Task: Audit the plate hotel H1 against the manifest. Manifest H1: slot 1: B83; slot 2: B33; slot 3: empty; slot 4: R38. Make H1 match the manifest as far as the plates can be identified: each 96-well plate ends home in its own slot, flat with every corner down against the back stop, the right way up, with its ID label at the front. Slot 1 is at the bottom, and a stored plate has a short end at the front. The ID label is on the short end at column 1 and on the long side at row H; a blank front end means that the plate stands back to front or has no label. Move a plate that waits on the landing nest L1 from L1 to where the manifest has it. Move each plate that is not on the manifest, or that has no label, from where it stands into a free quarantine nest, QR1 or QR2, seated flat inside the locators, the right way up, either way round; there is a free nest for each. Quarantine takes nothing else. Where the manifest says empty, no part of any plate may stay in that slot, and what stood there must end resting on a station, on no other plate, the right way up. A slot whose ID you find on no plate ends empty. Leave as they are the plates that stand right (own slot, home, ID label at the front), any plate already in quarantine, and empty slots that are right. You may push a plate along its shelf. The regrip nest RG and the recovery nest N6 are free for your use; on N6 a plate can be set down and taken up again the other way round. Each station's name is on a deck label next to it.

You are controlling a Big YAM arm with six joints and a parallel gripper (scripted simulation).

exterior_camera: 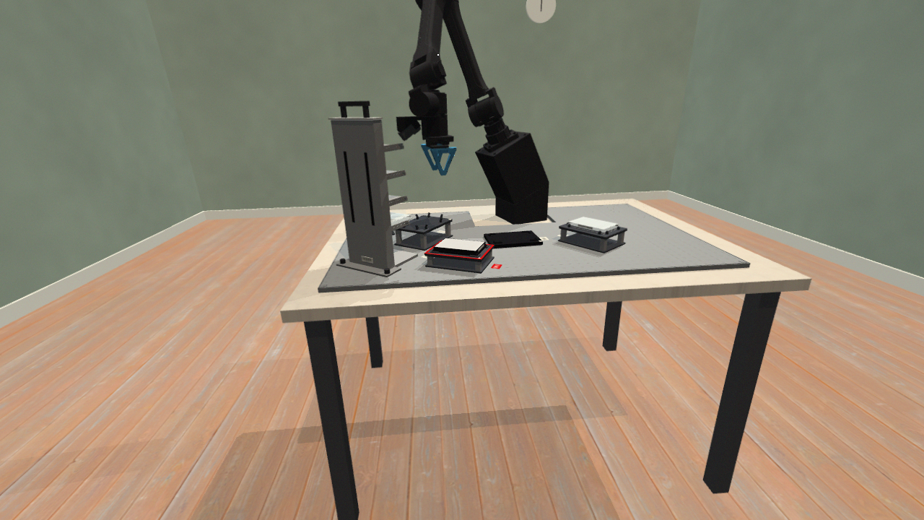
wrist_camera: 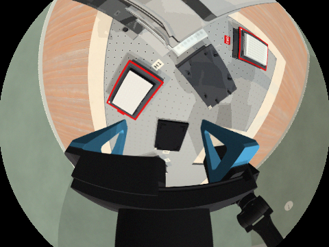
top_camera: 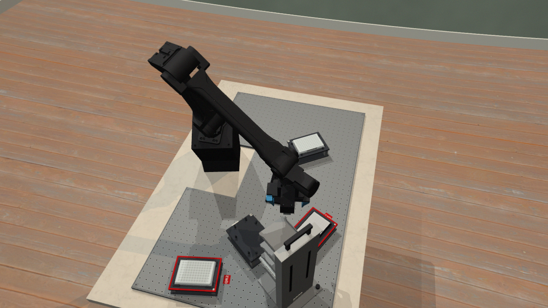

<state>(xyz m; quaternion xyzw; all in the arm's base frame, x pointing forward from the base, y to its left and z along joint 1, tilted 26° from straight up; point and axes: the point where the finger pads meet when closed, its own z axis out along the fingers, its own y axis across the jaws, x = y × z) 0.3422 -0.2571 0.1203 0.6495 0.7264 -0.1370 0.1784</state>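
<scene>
The landing nest L1 lies 30 mm ahead of my hand, 470 mm to the left of it and 200 mm below it. The rest, counted from my hand: plate hotel H1: 50 mm ahead, 210 mm to the right, 50 mm below; red-edged quarantine nest QR1: 90 mm ahead, 40 mm to the left, 210 mm below; regrip nest RG: 130 mm behind, 40 mm to the right, 190 mm below.
</scene>
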